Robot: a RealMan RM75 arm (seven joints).
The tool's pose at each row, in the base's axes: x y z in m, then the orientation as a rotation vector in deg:
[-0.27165 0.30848 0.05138 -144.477 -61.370 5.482]
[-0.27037 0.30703 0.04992 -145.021 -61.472 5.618]
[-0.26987 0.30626 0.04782 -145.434 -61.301 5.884]
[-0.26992 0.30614 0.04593 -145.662 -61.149 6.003]
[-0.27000 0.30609 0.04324 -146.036 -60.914 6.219]
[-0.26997 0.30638 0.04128 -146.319 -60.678 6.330]
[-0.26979 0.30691 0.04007 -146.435 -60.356 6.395]
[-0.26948 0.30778 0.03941 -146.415 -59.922 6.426]
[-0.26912 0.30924 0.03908 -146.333 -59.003 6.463]
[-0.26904 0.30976 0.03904 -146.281 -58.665 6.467]
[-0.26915 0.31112 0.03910 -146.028 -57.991 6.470]
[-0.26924 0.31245 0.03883 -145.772 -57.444 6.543]
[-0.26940 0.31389 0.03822 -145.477 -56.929 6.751]
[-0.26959 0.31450 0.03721 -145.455 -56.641 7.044]
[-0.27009 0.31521 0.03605 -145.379 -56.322 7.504]
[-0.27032 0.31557 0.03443 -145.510 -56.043 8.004]
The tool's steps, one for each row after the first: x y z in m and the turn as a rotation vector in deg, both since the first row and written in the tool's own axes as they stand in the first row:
[-0.00025 0.00234 0.00059 -0.473 -0.271 0.119]
[-0.00063 0.00397 0.00215 -0.710 -0.516 0.388]
[-0.00092 0.00474 0.00386 -0.829 -0.618 0.569]
[-0.00126 0.00575 0.00633 -1.025 -0.802 0.859]
[-0.00121 0.00634 0.00822 -1.167 -0.891 1.108]
[-0.00082 0.00659 0.00947 -1.148 -0.880 1.354]
[-0.00005 0.00651 0.01030 -0.982 -0.778 1.627]
[0.00120 0.00597 0.01101 -0.606 -0.533 2.190]
[0.00162 0.00571 0.01120 -0.452 -0.431 2.390]
[0.00251 0.00476 0.01162 -0.016 -0.182 2.747]
[0.00336 0.00397 0.01233 0.398 -0.011 3.032]
[0.00420 0.00319 0.01341 0.868 0.072 3.307]
[0.00441 0.00307 0.01458 1.048 -0.039 3.527]
[0.00445 0.00273 0.01598 1.323 -0.239 3.777]
[0.00439 0.00297 0.01764 1.412 -0.535 4.065]

